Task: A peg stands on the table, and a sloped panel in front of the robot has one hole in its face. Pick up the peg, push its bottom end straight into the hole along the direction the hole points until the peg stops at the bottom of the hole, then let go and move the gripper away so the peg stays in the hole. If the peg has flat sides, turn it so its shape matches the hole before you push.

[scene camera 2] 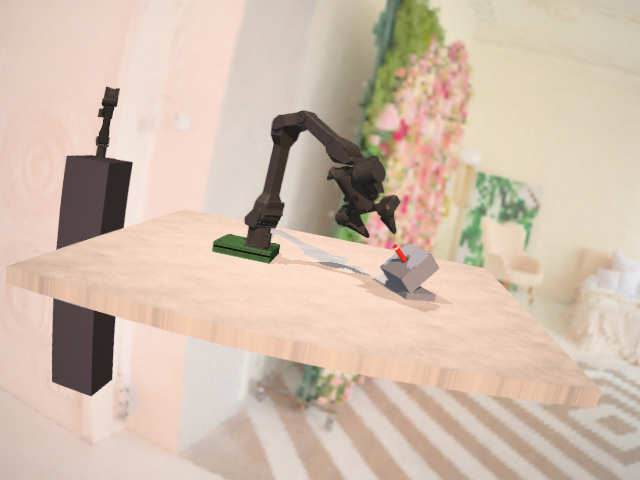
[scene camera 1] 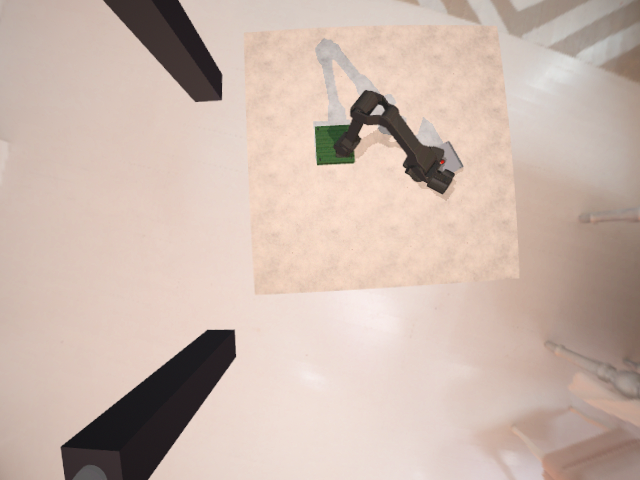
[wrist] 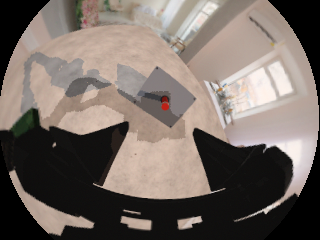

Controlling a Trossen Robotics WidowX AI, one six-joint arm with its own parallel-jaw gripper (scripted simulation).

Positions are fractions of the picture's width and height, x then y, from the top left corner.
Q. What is my gripper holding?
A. Nothing.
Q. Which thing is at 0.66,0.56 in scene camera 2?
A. A grey sloped panel.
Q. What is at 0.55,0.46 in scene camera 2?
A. My gripper.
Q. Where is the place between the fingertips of my gripper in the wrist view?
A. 0.50,0.54
